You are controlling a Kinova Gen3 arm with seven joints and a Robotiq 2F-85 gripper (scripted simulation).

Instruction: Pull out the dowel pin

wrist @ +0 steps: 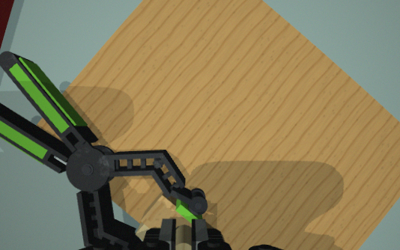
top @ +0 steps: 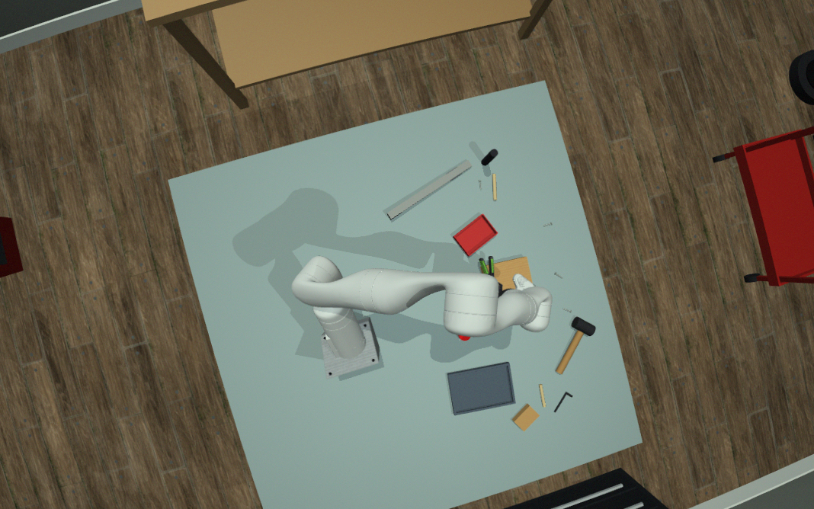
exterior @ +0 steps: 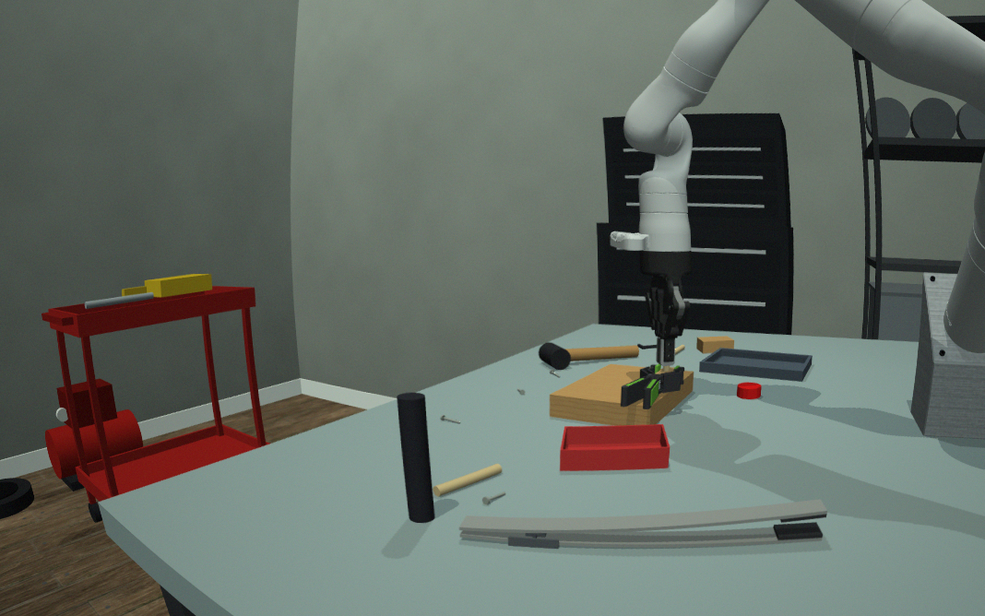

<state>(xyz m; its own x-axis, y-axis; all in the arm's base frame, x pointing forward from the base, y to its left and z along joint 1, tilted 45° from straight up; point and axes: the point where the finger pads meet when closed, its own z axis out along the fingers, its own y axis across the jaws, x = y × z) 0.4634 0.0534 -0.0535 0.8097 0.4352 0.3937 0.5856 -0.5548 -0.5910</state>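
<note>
My hand is 20 mm above the dowel pin. Also, from my hand: red puck: 120 mm behind, 90 mm to the right, 70 mm below; then small wooden block: 40 mm below; then wooden bench board: 60 mm below, 50 mm ahead.
</note>
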